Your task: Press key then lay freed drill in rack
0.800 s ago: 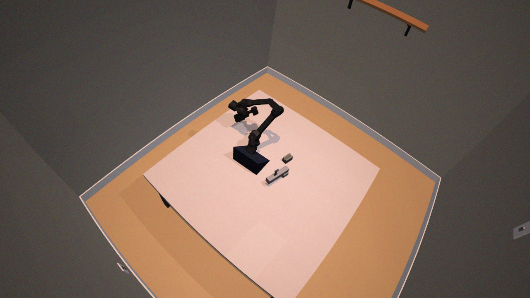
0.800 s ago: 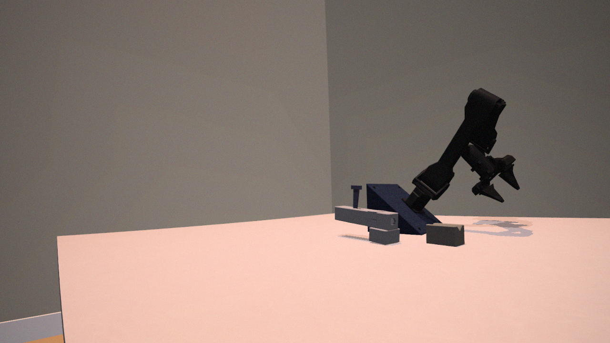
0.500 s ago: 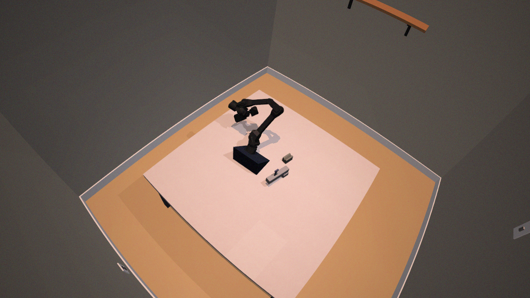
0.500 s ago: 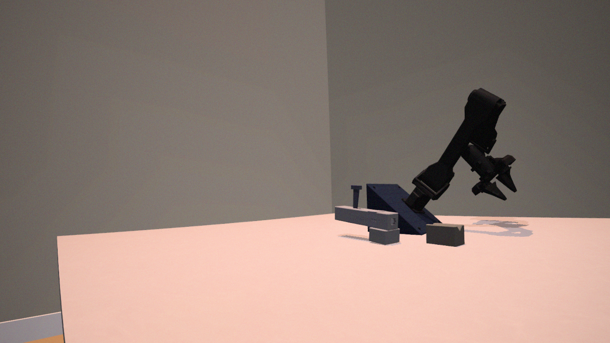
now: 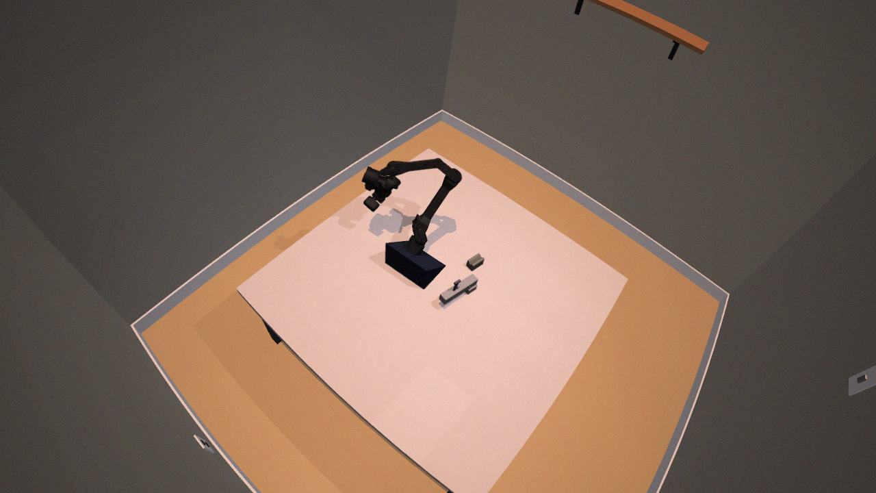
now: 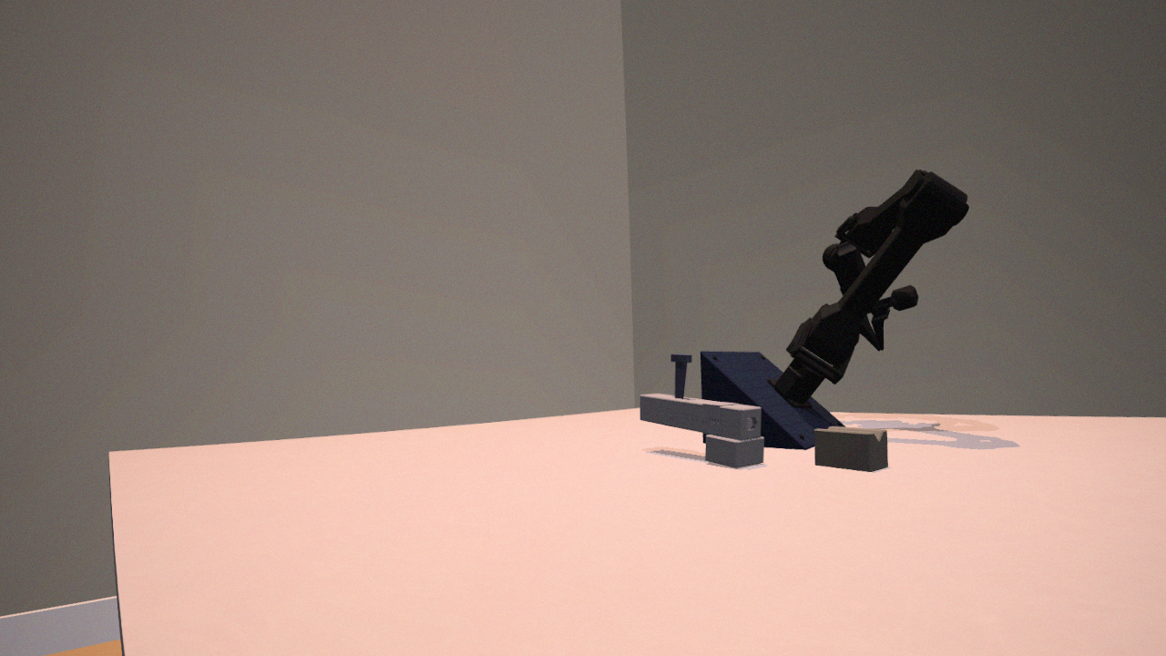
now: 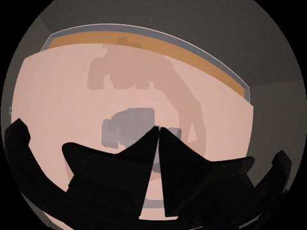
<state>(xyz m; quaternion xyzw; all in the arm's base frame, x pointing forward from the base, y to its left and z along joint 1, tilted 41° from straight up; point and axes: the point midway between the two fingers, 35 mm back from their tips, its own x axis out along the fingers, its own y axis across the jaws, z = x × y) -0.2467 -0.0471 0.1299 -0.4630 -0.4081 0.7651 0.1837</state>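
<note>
The dark blue t-shaped key is 53 cm ahead of my gripper tip, 7 cm to the right of it and 4 cm below it. Round my gripper tip: long grey block 53 cm ahead, 9 cm below, 4 cm to the right.
</note>
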